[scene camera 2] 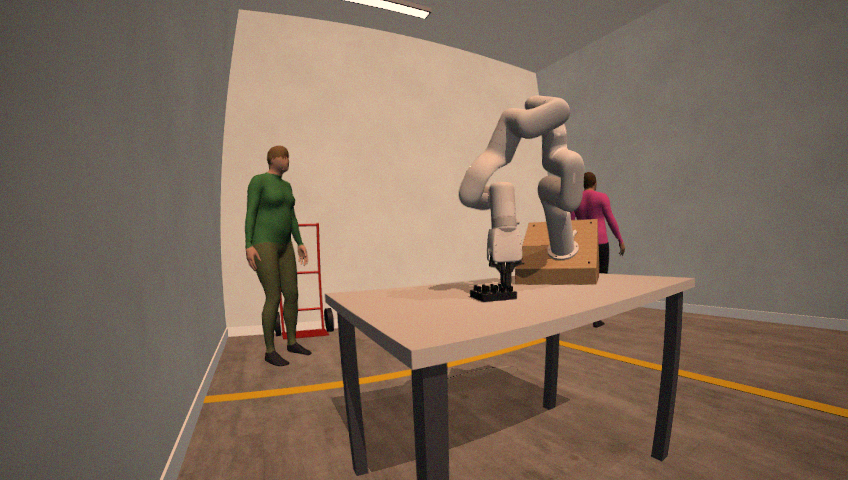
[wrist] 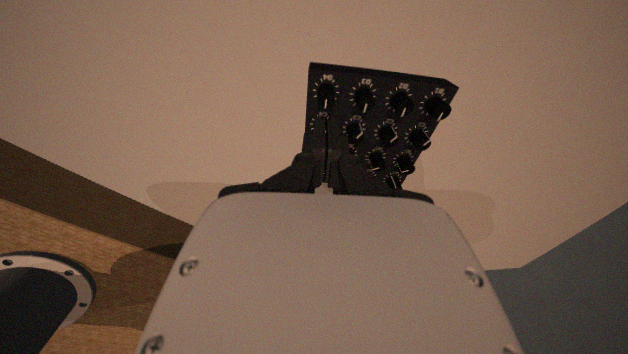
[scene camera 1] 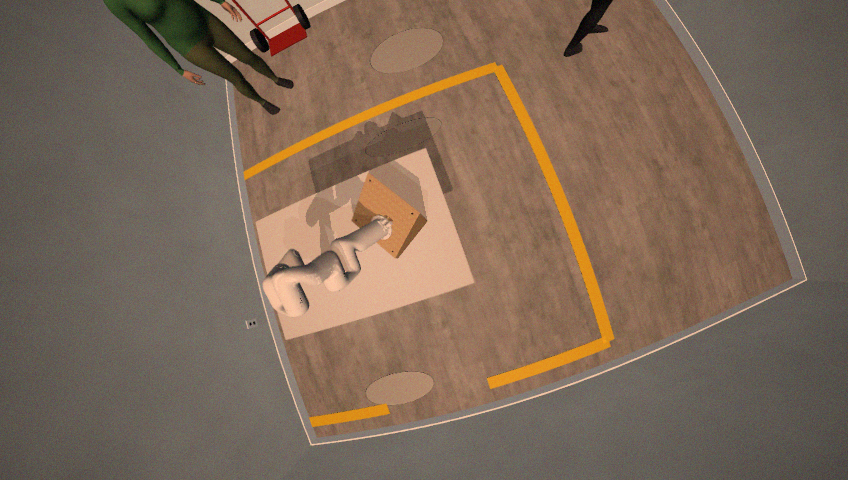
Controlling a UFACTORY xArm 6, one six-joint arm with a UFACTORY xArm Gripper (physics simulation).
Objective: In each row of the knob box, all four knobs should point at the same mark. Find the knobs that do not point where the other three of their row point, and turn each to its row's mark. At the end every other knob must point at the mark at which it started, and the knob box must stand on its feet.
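Pixels of known places: gripper, between the fingertips: (scene camera 2: 506, 286) (wrist: 324, 134); arm's base, origin of its link: (scene camera 2: 562, 250) (wrist: 33, 291) (scene camera 1: 381, 227).
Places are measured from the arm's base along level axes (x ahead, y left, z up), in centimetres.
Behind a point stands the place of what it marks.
The black knob box (scene camera 2: 495, 295) {x 46.5, y 9.5, z -10.8 cm} (wrist: 342, 112) {x 41.7, y 8.2, z -10.3 cm} lies flat on the table. In the wrist view the pointers of knobs D4 (wrist: 325, 93) {x 40.8, y 10.5, z -8.8 cm}, D3 (wrist: 364, 96) {x 43.2, y 9.7, z -8.8 cm}, D2 (wrist: 401, 102) {x 45.6, y 8.7, z -8.7 cm} and D1 (wrist: 438, 107) {x 48.0, y 7.8, z -8.7 cm} all run roughly toward the bottom of the view. Knobs C3 (wrist: 355, 131) {x 42.4, y 7.2, z -8.8 cm}, C2 (wrist: 387, 133) {x 44.8, y 6.3, z -9.1 cm} and C1 (wrist: 419, 136) {x 47.2, y 5.4, z -9.2 cm} show similar pointers. B2 (wrist: 376, 160) {x 43.9, y 3.8, z -9.1 cm} and B1 (wrist: 404, 163) {x 46.3, y 2.8, z -9.1 cm} are small and partly legible. My gripper (scene camera 2: 505, 286) {x 40.1, y 7.4, z -9.0 cm} (wrist: 324, 134) {x 40.1, y 7.4, z -9.0 cm} is shut and empty, low at the C4 place, and its fingers hide that knob. Contact is unclear. Much of rows A and B is hidden.
The table (scene camera 1: 428, 261) {x -12.7, y 24.1, z -12.5 cm} (scene camera 2: 565, 309) {x 44.3, y 32.0, z -12.5 cm} also bears a wooden block (scene camera 1: 380, 193) {x -7.7, y -12.3, z 9.3 cm} (scene camera 2: 556, 275) {x 8.3, y 2.6, z -9.1 cm} at the arm's base. A person in green (scene camera 1: 178, 29) (scene camera 2: 271, 208) stands beside a red hand truck (scene camera 1: 288, 40) (scene camera 2: 319, 255). A person in pink (scene camera 2: 601, 205) is beyond the block.
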